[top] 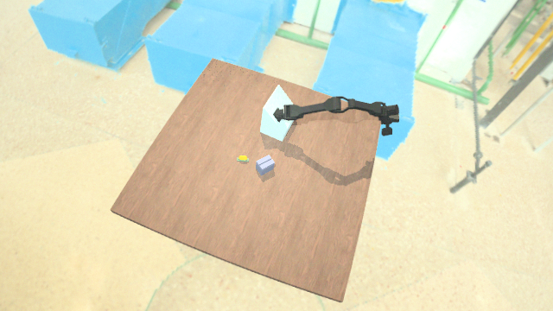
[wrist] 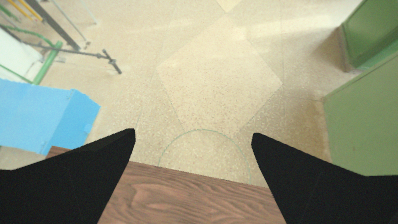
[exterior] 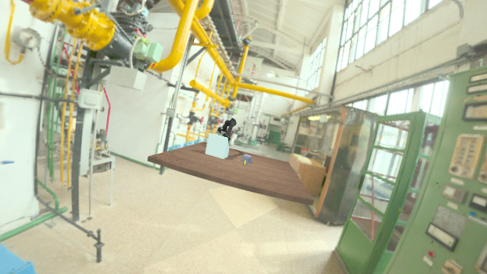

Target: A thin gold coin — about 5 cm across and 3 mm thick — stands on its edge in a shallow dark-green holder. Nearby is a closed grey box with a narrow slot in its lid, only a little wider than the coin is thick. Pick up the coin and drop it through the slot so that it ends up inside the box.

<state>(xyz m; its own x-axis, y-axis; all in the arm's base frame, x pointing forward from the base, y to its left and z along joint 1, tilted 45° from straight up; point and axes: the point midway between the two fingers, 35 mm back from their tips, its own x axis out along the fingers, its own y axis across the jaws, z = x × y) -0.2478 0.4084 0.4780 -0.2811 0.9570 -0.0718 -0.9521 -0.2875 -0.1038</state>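
Right now my gripper tip is 72 cm to the left of the gold coin, 55 cm short of it and 15 cm above it.
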